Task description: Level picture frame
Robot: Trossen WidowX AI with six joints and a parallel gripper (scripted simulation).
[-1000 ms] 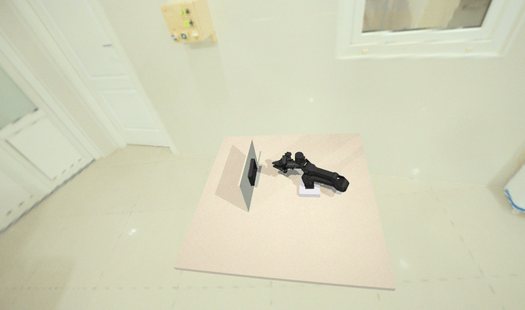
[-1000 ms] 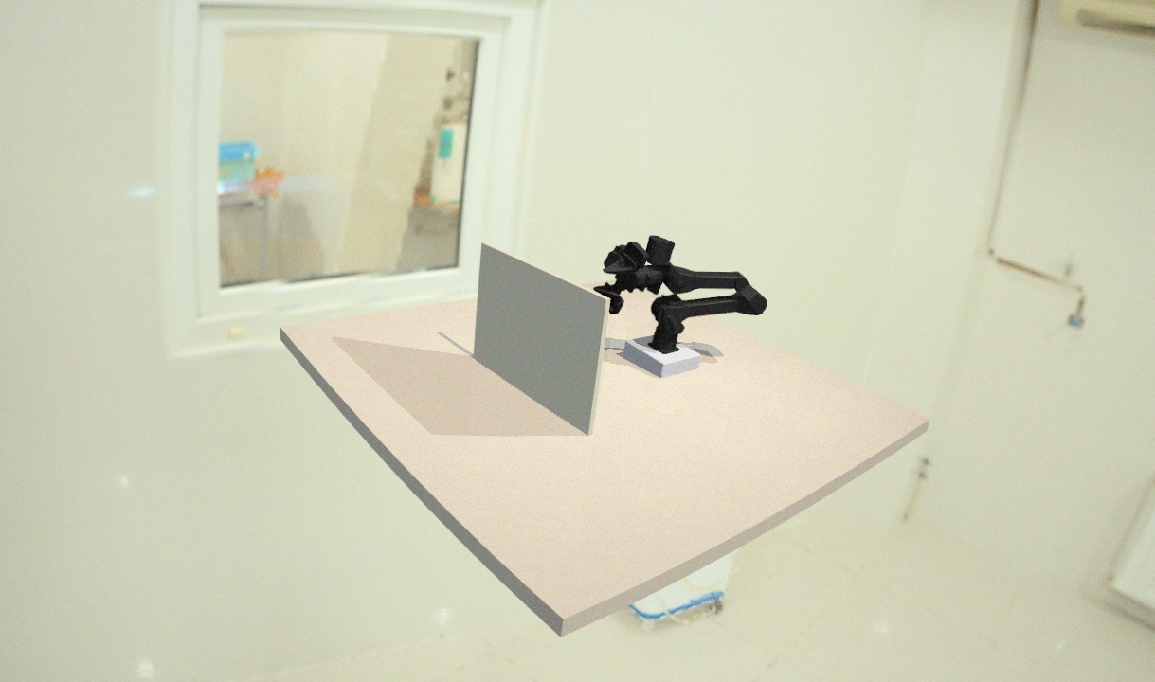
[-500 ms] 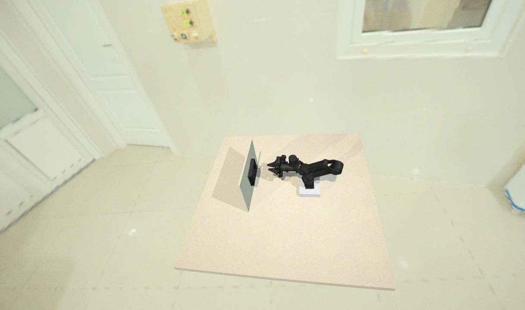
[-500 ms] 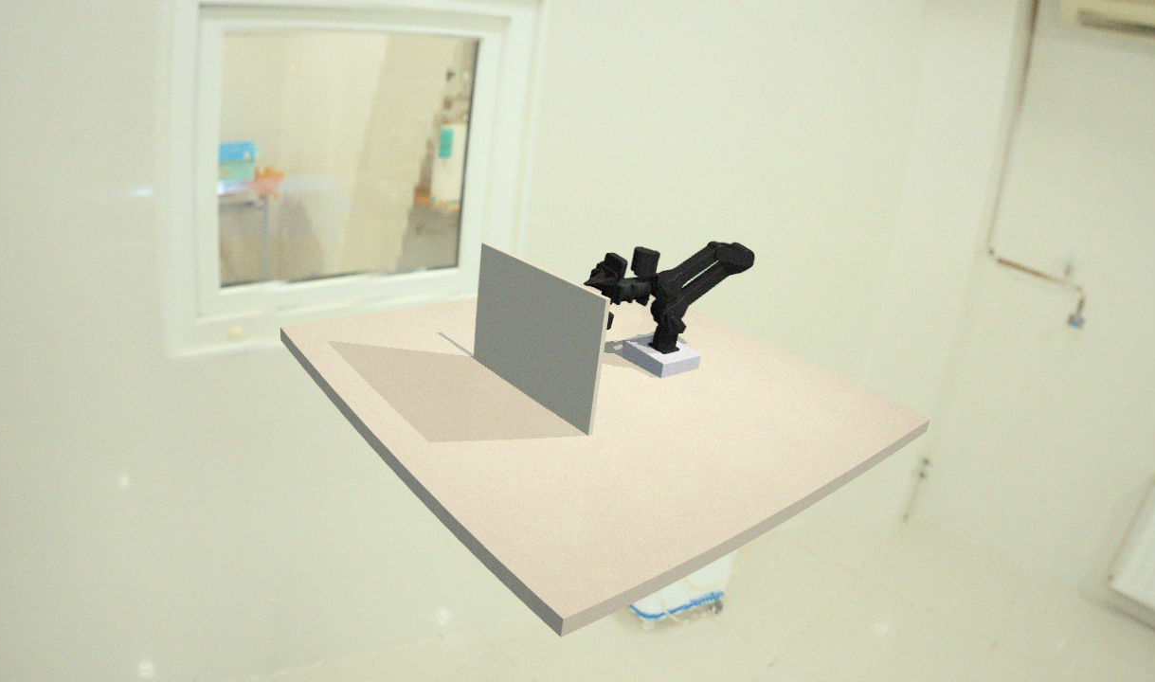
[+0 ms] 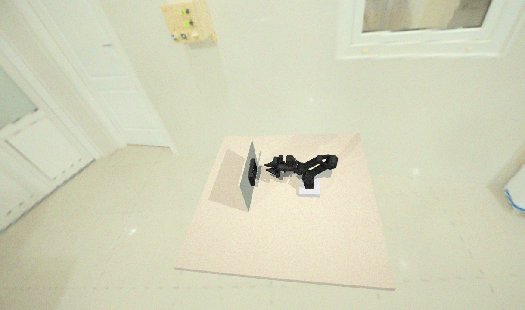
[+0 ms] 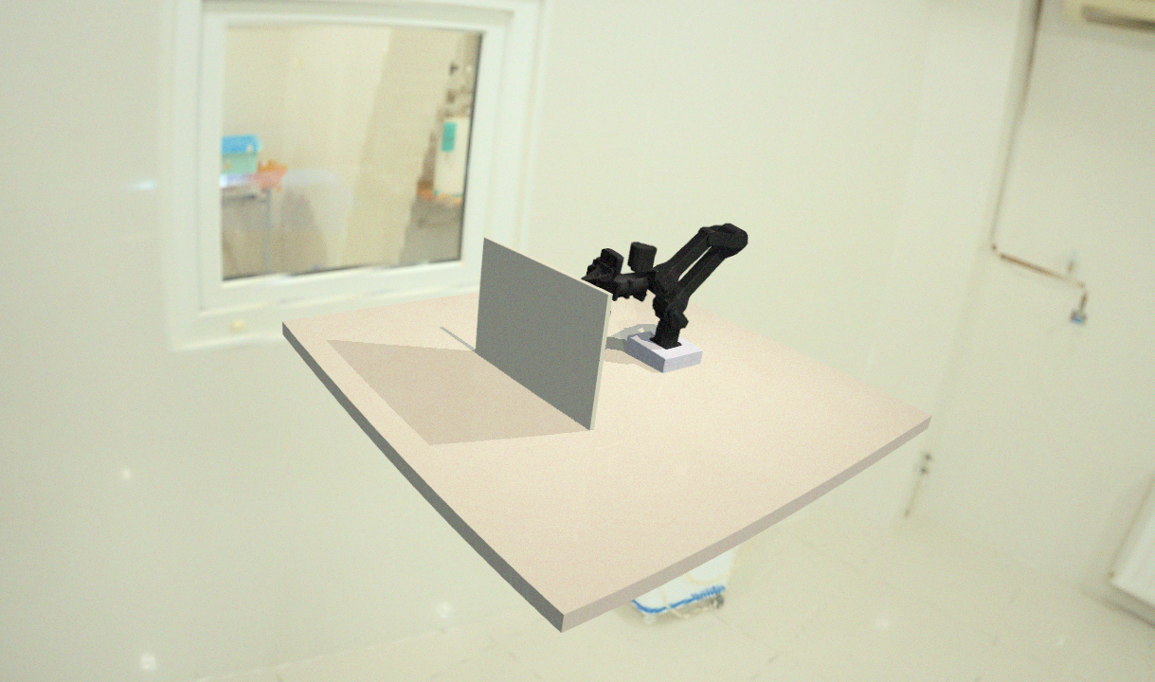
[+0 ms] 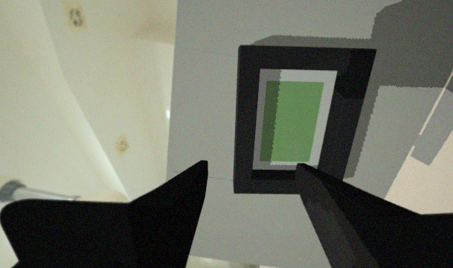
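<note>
Now: the picture frame 110 mm ahead of my gripper tip, 10 mm to the right of it and 60 mm below it. The rest, counted from my gripper tip: wall panel (120 mm ahead, 10 mm to the left, 70 mm below).
</note>
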